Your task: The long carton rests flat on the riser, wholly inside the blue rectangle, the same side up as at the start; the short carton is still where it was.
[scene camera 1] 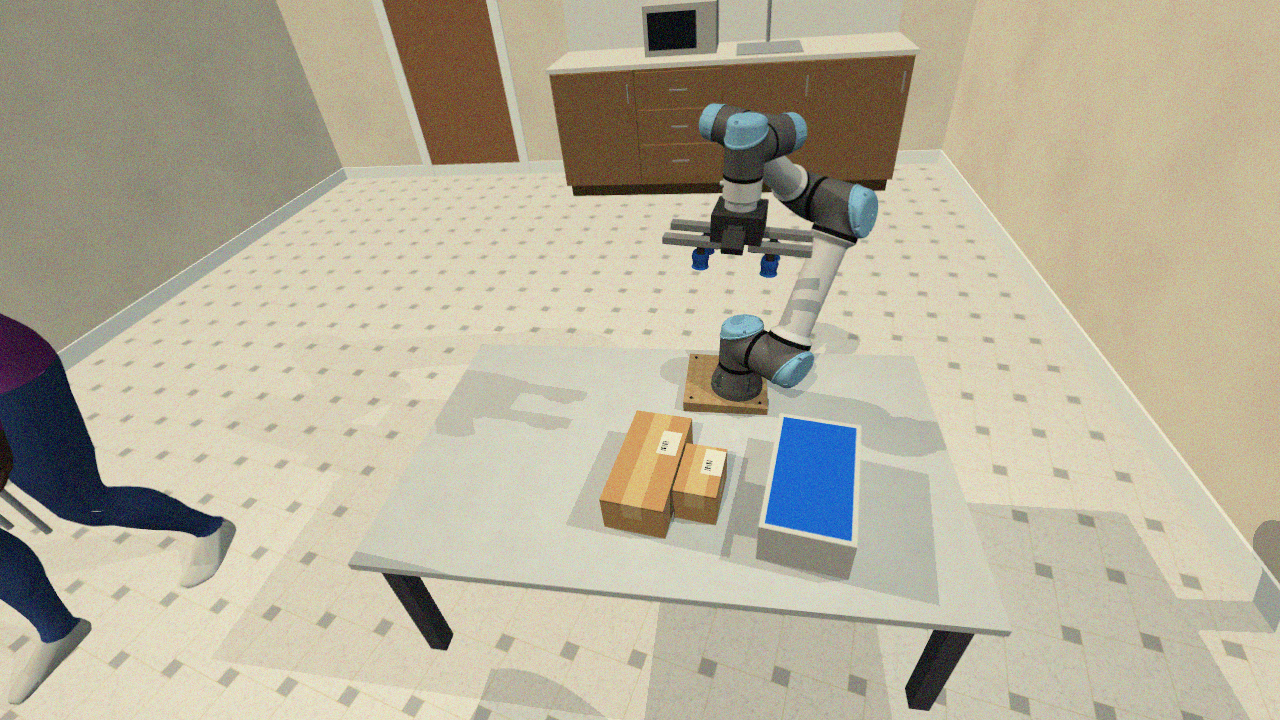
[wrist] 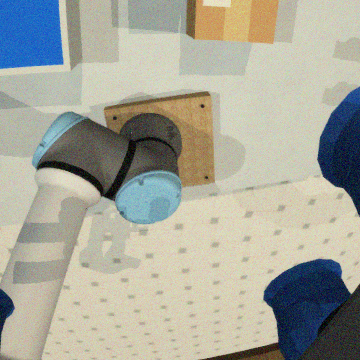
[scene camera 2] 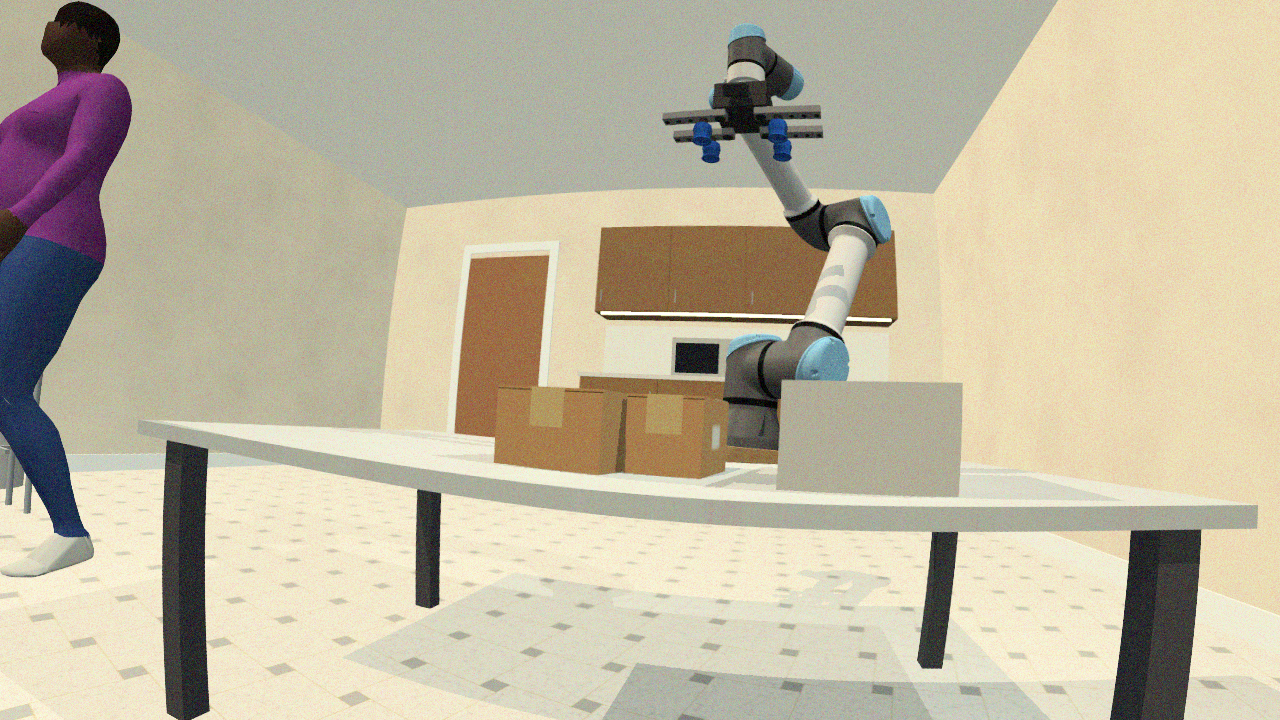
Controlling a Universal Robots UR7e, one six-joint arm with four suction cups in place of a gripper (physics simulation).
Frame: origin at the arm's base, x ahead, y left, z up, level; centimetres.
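Seen in the pictures: hand, its tool point: [scene camera 1: 736, 262] [wrist: 127, 241] [scene camera 2: 742, 148]; arm's base, origin of its link: [scene camera 1: 736, 385] [wrist: 149, 141] [scene camera 2: 745, 447].
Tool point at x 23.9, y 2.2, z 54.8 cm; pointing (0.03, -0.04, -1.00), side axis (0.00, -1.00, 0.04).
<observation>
Offsets run from my tool point to a thing's top centre.
The long carton {dy -18.3, dx +15.7, dz -47.0 cm} [scene camera 1: 642, 470] [scene camera 2: 550, 438] [wrist: 235, 21] lies flat on the table, its taped and labelled top up; part of it shows in the wrist view. The short carton {dy -4.9, dx +17.1, dz -47.0 cm} [scene camera 1: 698, 483] [scene camera 2: 671, 447] stands close beside it, on the side towards the riser, also label up. The riser {dy +21.1, dx +14.0, dz -45.4 cm} [scene camera 1: 805, 557] [scene camera 2: 868, 438] [wrist: 74, 40] is a pale grey block with the blue rectangle [scene camera 1: 812, 479] [wrist: 30, 35] on its top; no carton is on it. My gripper [scene camera 1: 734, 261] [scene camera 2: 742, 141] hangs high above the table's far side, its suction cups holding nothing. The short carton does not show in the wrist view.
The arm's base stands on a wooden plate [scene camera 1: 698, 394] [wrist: 197, 145] at the back of the table [scene camera 1: 501, 501] [scene camera 2: 626, 505], behind the cartons and riser. A person [scene camera 1: 44, 438] [scene camera 2: 71, 170] is at the left, beyond the table's left end. A kitchen counter [scene camera 1: 680, 125] stands far behind.
</observation>
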